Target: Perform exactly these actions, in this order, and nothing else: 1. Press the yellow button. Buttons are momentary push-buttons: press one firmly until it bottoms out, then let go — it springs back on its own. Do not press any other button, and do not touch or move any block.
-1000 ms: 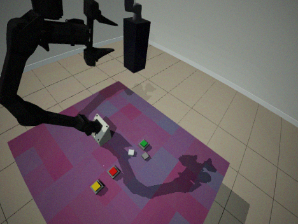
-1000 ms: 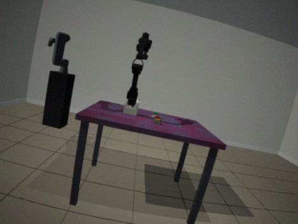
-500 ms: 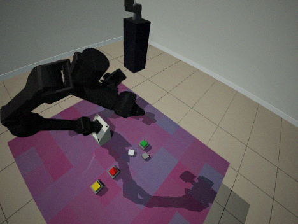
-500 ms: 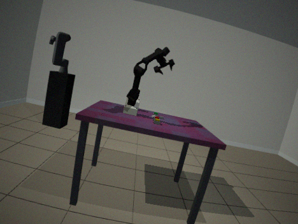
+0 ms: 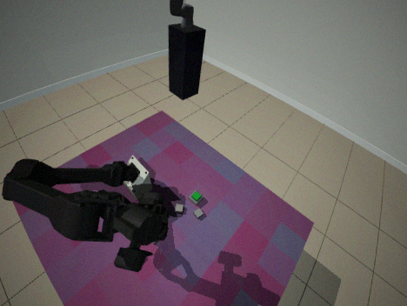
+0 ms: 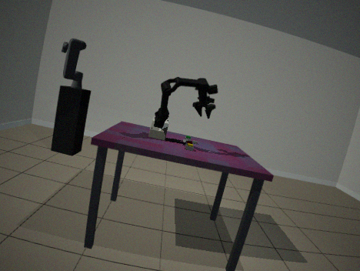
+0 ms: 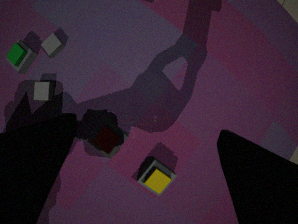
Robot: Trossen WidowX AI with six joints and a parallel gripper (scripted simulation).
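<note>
Right now my gripper tip is 200 mm above the yellow button, 90 mm to the left of it and 60 mm past it. From my gripper tip the other things lie so: grey block: 220 mm below, 210 mm to the left, 10 mm behind; then red button: 200 mm below, 60 mm behind, 20 mm to the left; then white block: 220 mm below, 160 mm to the left, 80 mm behind.
</note>
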